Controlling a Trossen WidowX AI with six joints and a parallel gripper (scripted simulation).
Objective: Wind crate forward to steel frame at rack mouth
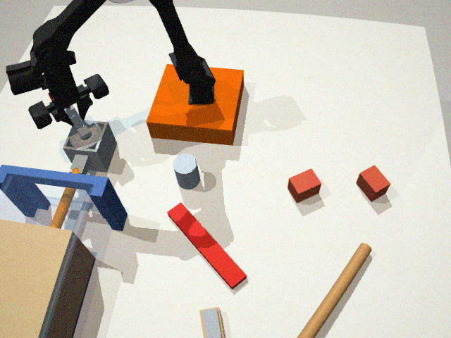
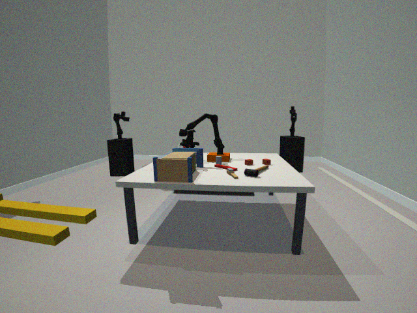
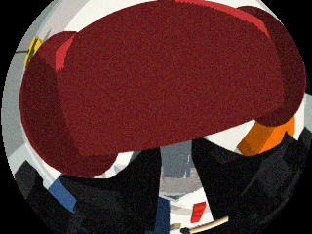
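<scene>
Right now my gripper tip is 1 cm past the winch handle, 1 cm to the left of it and 2 cm below it. Also, from my gripper tip: red knob 4 cm behind, 3 cm to the right, 5 cm above; flat red bar 29 cm ahead, 32 cm to the left, 8 cm below; grey winch 2 cm ahead, 2 cm to the left, 6 cm below.
</scene>
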